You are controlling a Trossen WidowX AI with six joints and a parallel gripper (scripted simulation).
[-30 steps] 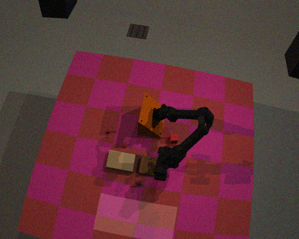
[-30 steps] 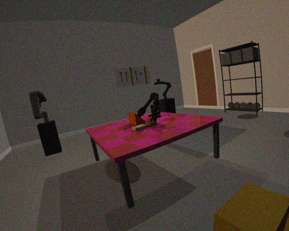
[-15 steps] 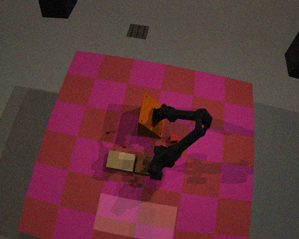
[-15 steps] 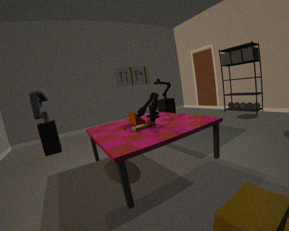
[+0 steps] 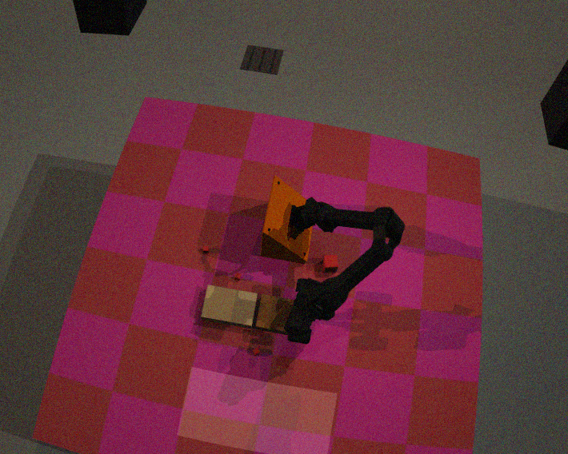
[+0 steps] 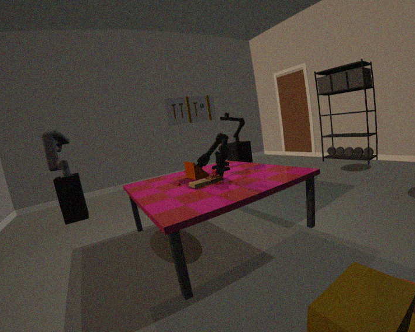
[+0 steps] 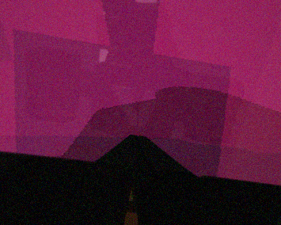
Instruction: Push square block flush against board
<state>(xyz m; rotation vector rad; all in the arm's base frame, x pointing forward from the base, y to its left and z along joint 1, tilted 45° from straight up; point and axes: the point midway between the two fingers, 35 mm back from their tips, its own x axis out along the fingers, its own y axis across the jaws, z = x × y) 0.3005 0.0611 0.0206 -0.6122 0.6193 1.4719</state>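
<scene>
My gripper tip is 70 mm to the left of the brown square block and 10 mm below it. Also, from my gripper tip: small red cube 190 mm behind, 60 mm to the left, 20 mm above; pale tan board 210 mm to the right, 10 mm above.
</scene>
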